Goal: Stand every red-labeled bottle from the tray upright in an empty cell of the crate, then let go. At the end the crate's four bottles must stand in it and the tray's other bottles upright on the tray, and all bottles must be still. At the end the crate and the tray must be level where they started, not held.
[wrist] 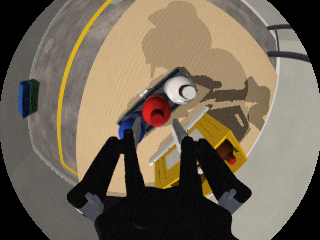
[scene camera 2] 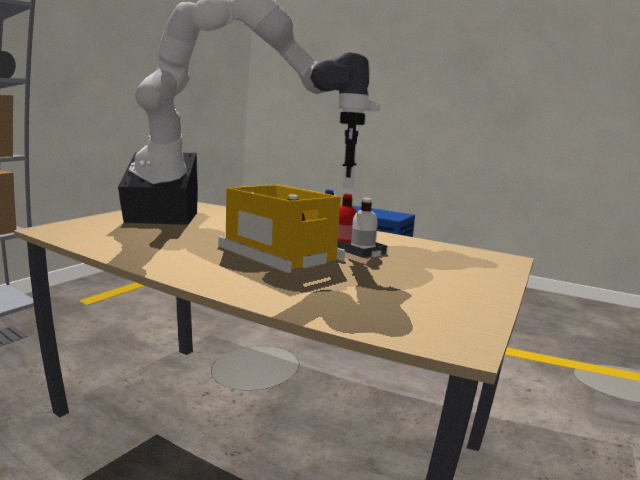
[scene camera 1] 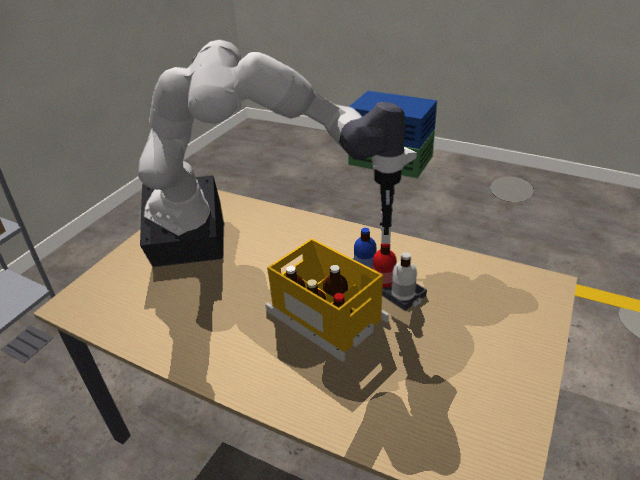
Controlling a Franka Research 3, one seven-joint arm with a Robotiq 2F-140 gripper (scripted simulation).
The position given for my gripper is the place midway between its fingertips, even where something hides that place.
Note:
I see my gripper (scene camera 1: 385, 236), a red-labeled bottle (wrist: 155, 108), a white-labeled bottle (scene camera 2: 364, 228) and a yellow crate (scene camera 1: 335, 325).
The white-labeled bottle also shows in scene camera 1 (scene camera 1: 404, 278). The yellow crate shows as well in the wrist view (wrist: 207, 127) and in scene camera 2 (scene camera 2: 273, 225). My gripper also shows in the wrist view (wrist: 156, 124) and in scene camera 2 (scene camera 2: 348, 187).

